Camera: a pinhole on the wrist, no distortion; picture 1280 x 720 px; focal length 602.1 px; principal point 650.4 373.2 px. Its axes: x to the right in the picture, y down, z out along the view. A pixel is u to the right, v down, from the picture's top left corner.
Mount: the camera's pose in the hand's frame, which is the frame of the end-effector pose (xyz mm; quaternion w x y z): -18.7 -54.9 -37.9 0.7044 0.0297 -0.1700 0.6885
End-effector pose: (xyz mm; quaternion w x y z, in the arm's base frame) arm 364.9 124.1 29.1 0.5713 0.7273 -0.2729 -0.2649
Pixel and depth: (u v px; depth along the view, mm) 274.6 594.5 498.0
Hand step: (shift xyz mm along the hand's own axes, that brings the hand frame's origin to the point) -295.2 -481.5 308.1
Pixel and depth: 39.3 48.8 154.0
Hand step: 33.0 -251.6 79.1
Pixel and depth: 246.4 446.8 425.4
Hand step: -152.5 -443.7 272.1
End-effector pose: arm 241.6 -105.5 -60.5 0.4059 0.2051 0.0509 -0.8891
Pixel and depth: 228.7 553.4 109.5
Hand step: -72.1 -157.1 37.3
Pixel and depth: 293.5 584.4 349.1
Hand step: -206.8 -343.7 208.8
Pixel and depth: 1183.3 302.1 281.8
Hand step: -43.5 105.1 303.4
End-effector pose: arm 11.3 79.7 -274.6 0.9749 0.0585 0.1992 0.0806
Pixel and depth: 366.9 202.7 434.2
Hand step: 16.8 -377.1 336.8
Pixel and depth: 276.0 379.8 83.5
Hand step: -35.9 -127.7 25.9
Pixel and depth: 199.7 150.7 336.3
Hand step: 37.8 -395.6 231.7
